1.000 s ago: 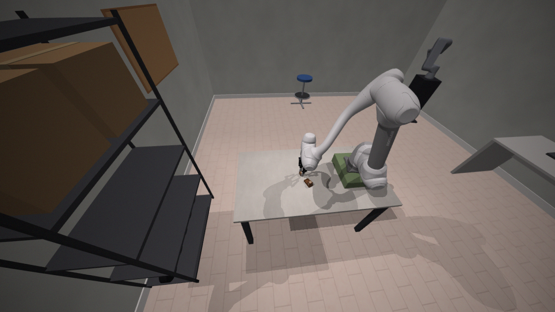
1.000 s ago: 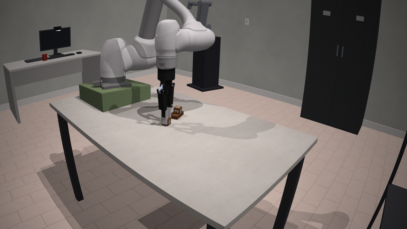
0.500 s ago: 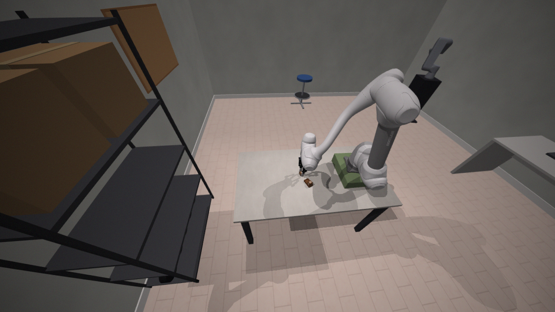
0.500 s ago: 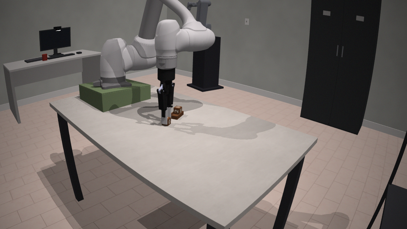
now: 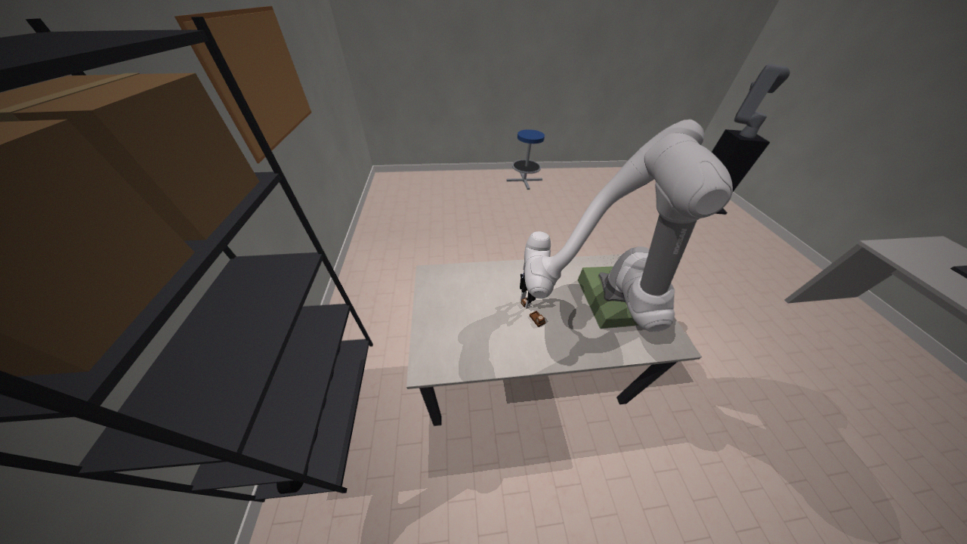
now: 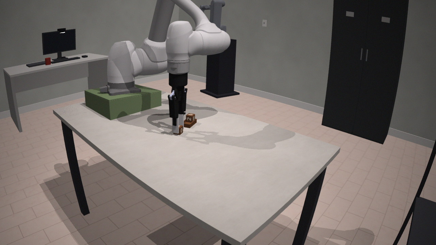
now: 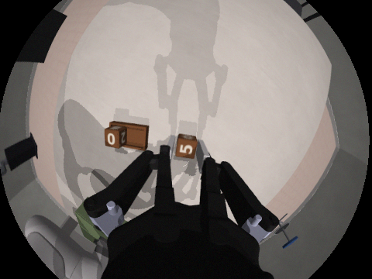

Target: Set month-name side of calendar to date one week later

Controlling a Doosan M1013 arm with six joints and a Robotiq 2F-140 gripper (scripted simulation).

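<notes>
The brown cube lies 30 mm below my hand. The rest, counted from my hand: brown tray: 60 mm behind, 90 mm to the left, 30 mm below.
</notes>
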